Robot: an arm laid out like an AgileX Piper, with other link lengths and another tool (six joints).
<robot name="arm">
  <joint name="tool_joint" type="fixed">
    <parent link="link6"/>
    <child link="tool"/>
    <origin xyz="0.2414 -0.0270 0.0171" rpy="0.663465 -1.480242 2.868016"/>
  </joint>
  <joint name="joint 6" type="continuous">
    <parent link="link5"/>
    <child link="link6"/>
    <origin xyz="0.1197 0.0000 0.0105" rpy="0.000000 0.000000 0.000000"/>
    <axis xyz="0.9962 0 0.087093"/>
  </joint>
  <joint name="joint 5" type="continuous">
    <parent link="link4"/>
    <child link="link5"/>
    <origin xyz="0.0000 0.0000 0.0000" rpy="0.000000 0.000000 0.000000"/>
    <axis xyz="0 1 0"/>
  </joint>
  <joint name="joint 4" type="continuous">
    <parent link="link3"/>
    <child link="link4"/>
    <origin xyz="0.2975 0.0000 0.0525" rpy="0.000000 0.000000 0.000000"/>
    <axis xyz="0.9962 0 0.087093"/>
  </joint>
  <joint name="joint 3" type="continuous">
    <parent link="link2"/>
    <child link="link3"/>
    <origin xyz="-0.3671 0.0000 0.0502" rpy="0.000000 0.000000 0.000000"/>
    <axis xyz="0 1 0"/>
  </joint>
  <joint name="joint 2" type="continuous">
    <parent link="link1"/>
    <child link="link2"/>
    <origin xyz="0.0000 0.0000 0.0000" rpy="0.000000 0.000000 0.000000"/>
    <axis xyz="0 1 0"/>
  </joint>
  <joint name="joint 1" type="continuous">
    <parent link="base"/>
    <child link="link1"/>
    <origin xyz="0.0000 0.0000 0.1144" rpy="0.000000 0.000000 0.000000"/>
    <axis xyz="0 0 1"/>
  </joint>
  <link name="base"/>
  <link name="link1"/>
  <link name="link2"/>
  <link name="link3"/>
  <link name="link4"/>
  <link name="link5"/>
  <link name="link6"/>
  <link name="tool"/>
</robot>
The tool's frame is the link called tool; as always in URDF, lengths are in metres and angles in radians. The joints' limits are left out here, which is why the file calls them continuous.
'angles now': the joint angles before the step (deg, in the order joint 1, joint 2, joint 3, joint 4, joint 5, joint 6). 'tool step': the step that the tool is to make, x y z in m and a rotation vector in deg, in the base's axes. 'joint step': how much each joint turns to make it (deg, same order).
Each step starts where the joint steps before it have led.
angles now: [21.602 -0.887 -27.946 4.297 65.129 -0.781]
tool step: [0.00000 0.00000 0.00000 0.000 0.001 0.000]
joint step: [0.001 0.001 -0.001 0.000 0.000 0.001]
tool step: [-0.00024 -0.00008 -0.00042 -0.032 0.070 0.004]
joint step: [-0.003 0.000 0.002 0.001 0.076 -0.002]
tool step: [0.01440 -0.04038 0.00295 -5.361 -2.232 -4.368]
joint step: [0.004 -0.001 -0.002 -7.441 -0.102 0.439]
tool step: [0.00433 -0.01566 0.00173 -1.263 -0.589 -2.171]
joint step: [-0.004 0.000 0.000 -2.840 -0.001 1.135]
